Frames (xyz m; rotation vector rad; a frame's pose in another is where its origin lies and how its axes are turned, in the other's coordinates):
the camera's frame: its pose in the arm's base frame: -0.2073 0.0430 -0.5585 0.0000 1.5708 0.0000
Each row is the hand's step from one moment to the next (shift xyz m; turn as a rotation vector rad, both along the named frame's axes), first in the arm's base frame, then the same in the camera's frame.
Working: the arm's base frame: its pose in the camera's frame: -0.5585 -0.0430 0.2073 0.0000 -1.5708 0.0000

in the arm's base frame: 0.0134 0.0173 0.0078 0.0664 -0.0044 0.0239
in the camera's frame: -0.0078 0.0173 0.0134 -0.0239 -0.0044 0.0664
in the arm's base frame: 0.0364 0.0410 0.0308 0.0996 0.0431 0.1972
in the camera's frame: -0.0308 0.0410 0.0364 -0.1972 0.0431 0.0996
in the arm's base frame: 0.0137 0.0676 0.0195 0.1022 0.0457 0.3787
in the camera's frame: -0.0195 0.0676 0.0137 -0.3787 0.0457 0.1022
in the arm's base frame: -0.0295 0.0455 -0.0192 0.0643 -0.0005 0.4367
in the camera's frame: 0.0192 0.0455 -0.0295 -0.4367 -0.0005 0.0643
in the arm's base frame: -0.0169 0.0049 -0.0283 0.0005 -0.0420 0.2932
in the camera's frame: 0.0283 0.0049 -0.0169 -0.2932 -0.0420 0.0005
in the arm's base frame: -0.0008 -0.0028 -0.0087 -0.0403 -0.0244 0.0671
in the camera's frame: 0.0087 -0.0028 -0.0008 -0.0671 -0.0244 -0.0403
